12 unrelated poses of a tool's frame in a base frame.
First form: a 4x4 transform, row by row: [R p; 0 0 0 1], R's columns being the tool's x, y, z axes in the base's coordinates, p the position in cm. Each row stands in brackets.
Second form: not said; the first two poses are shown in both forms.
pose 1, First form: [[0.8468 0.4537 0.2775 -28.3], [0.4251 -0.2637 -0.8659 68.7], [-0.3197 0.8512 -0.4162 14.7], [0 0 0 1]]
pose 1, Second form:
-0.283 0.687 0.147
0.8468 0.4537 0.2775
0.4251 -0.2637 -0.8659
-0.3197 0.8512 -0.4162

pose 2, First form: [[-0.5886 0.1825 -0.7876 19.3], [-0.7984 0.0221 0.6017 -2.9], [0.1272 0.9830 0.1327 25.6], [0 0 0 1]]
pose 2, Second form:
0.193 -0.029 0.256
-0.5886 0.1825 -0.7876
-0.7984 0.0221 0.6017
0.1272 0.9830 0.1327

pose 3, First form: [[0.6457 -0.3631 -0.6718 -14.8], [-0.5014 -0.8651 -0.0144 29.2], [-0.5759 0.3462 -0.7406 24.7], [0 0 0 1]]
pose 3, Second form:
-0.148 0.292 0.247
0.6457 -0.3631 -0.6718
-0.5014 -0.8651 -0.0144
-0.5759 0.3462 -0.7406

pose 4, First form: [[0.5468 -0.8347 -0.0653 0.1], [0.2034 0.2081 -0.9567 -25.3], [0.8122 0.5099 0.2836 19.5], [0 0 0 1]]
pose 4, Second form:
0.001 -0.253 0.195
0.5468 -0.8347 -0.0653
0.2034 0.2081 -0.9567
0.8122 0.5099 0.2836

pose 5, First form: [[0.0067 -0.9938 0.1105 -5.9], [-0.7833 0.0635 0.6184 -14.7], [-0.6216 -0.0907 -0.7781 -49.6], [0 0 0 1]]
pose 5, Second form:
-0.059 -0.147 -0.496
0.0067 -0.9938 0.1105
-0.7833 0.0635 0.6184
-0.6216 -0.0907 -0.7781

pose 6, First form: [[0.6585 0.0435 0.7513 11.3], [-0.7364 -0.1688 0.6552 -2.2], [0.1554 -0.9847 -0.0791 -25.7], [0 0 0 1]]
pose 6, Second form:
0.113 -0.022 -0.257
0.6585 0.0435 0.7513
-0.7364 -0.1688 0.6552
0.1554 -0.9847 -0.0791

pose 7, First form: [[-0.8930 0.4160 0.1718 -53.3], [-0.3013 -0.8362 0.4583 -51.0], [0.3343 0.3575 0.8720 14.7], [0 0 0 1]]
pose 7, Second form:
-0.533 -0.510 0.147
-0.8930 0.4160 0.1718
-0.3013 -0.8362 0.4583
0.3343 0.3575 0.8720

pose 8, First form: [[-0.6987 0.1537 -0.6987 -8.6], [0.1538 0.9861 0.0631 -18.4], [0.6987 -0.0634 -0.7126 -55.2], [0 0 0 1]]
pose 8, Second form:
-0.086 -0.184 -0.552
-0.6987 0.1537 -0.6987
0.1538 0.9861 0.0631
0.6987 -0.0634 -0.7126

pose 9, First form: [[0.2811 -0.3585 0.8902 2.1], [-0.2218 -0.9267 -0.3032 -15.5], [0.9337 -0.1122 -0.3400 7.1], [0 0 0 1]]
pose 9, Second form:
0.021 -0.155 0.071
0.2811 -0.3585 0.8902
-0.2218 -0.9267 -0.3032
0.9337 -0.1122 -0.3400

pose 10, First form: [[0.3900 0.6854 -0.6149 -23.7], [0.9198 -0.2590 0.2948 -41.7], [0.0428 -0.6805 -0.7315 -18.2], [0 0 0 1]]
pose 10, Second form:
-0.237 -0.417 -0.182
0.3900 0.6854 -0.6149
0.9198 -0.2590 0.2948
0.0428 -0.6805 -0.7315

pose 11, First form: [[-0.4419 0.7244 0.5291 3.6], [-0.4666 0.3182 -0.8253 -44.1], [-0.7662 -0.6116 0.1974 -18.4], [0 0 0 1]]
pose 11, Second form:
0.036 -0.441 -0.184
-0.4419 0.7244 0.5291
-0.4666 0.3182 -0.8253
-0.7662 -0.6116 0.1974

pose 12, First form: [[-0.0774 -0.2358 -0.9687 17.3], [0.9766 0.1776 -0.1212 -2.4], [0.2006 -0.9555 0.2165 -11.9], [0 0 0 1]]
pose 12, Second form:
0.173 -0.024 -0.119
-0.0774 -0.2358 -0.9687
0.9766 0.1776 -0.1212
0.2006 -0.9555 0.2165

